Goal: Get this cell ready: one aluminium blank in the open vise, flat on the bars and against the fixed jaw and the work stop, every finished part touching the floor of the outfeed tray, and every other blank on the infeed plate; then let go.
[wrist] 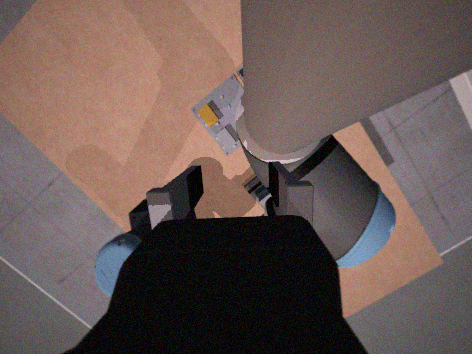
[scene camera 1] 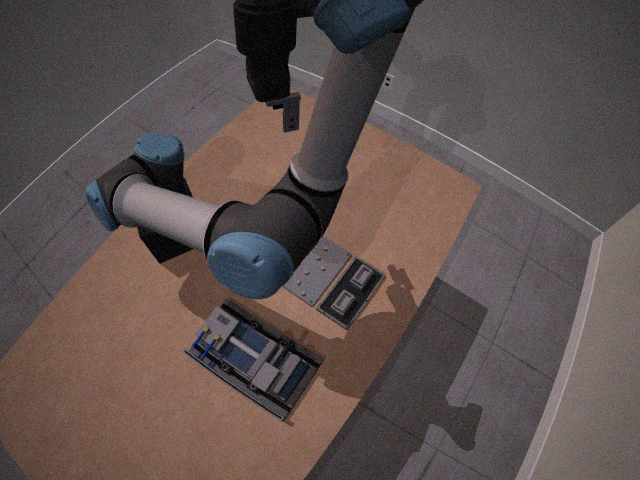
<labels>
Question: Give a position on an infeed plate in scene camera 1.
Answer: At 316, 281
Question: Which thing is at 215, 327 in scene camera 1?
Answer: A cylinder block.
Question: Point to an infeed plate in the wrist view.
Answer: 231, 90
</labels>
